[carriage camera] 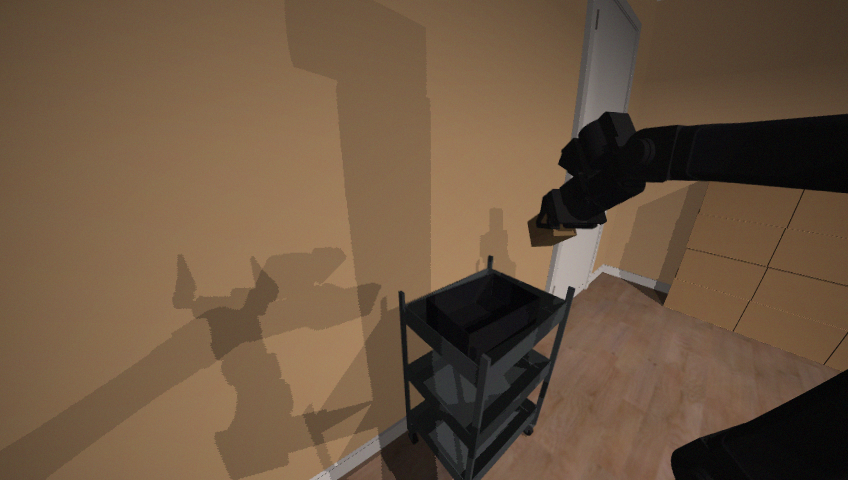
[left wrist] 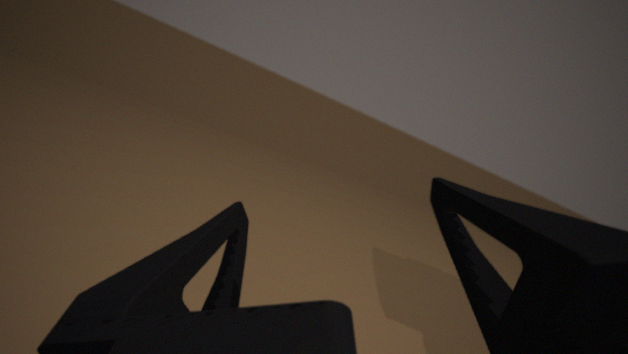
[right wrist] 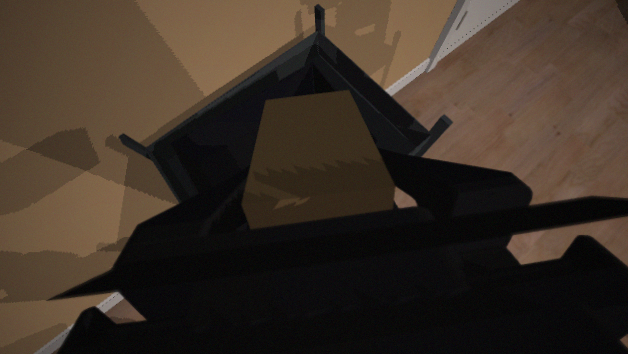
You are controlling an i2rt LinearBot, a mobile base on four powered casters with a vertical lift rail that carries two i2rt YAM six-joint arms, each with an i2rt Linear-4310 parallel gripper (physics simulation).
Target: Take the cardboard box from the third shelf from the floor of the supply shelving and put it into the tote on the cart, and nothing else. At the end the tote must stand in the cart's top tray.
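Frame: origin at the left arm's base, x ahead, y right, z down, level; millimetres.
Seen in the pictures: left gripper, fingertip midpoint: (left wrist: 335, 200); right gripper, fingertip midpoint: (carriage camera: 547, 224) (right wrist: 313, 162).
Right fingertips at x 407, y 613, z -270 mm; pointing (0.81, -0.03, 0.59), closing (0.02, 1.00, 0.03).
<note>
A point is followed by its place in that frame.
The cardboard box (carriage camera: 542, 236) @(z -252, x 383, y 589 mm) (right wrist: 320, 130) @(z -290, x 415, y 618 mm) is between the fingers of my right gripper (carriage camera: 554, 227) @(z -270, x 407, y 613 mm) (right wrist: 313, 162) @(z -270, x 407, y 613 mm), which is shut on it. In the carriage view the box hangs higher than the cart (carriage camera: 483, 380) @(z 56, x 309, y 465 mm) (right wrist: 320, 20) @(z 14, x 822, y 661 mm) and to the right of the tote's middle. The black tote (carriage camera: 449, 325) @(z 34, x 476, y 419 mm) (right wrist: 225, 120) @(z 29, x 626, y 457 mm) stands in the cart's top tray. In the right wrist view the box covers part of the tote and the fingers hide its near side. My left gripper (left wrist: 335, 200) @(z -443, x 25, y -1 mm) is open and empty, facing wall and ceiling. The supply shelving does not show.
A tan wall (carriage camera: 178, 130) @(z -473, x 416, y -100 mm) (left wrist: 300, 240) @(z -733, x 426, y -84 mm) is behind the cart, with arm shadows on it. A pale door (carriage camera: 611, 71) @(z -926, x 1458, y 1618 mm) is behind the right gripper. Tan panels (carriage camera: 734, 231) @(z 42, x 1114, y 2586 mm) stand at the right. A black robot part (carriage camera: 779, 434) @(z -211, x 7, y 598 mm) fills the lower right corner. The floor (carriage camera: 630, 374) @(z 772, x 760, y 1581 mm) is wooden.
</note>
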